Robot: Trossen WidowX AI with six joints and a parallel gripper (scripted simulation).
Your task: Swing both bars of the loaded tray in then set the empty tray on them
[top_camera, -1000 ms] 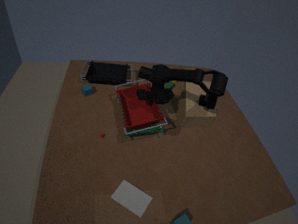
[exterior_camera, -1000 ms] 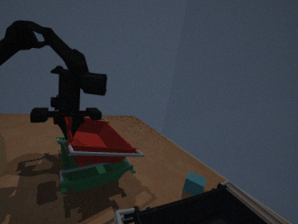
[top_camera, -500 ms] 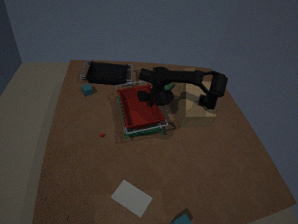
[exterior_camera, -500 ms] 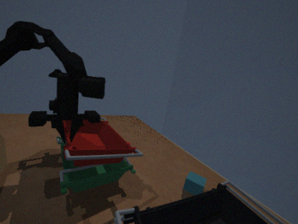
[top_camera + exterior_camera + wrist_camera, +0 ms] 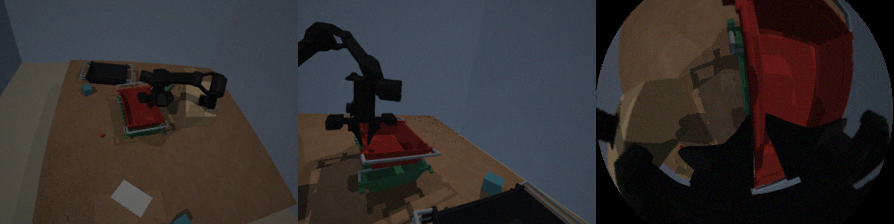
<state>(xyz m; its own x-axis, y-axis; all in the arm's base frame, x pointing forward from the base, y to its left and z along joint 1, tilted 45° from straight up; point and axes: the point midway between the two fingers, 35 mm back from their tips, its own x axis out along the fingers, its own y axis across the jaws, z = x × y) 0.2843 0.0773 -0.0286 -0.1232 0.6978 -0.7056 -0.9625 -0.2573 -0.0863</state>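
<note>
The red tray is 8 cm ahead of my gripper tip, 3 cm above it and 2 cm to the left of it. Also, from my gripper tip: red block 26 cm ahead, 15 cm to the left, 8 cm below; white sheet 46 cm to the left, 9 cm below, 9 cm ahead; green block 31 cm to the right, 13 cm behind, 7 cm below.
</note>
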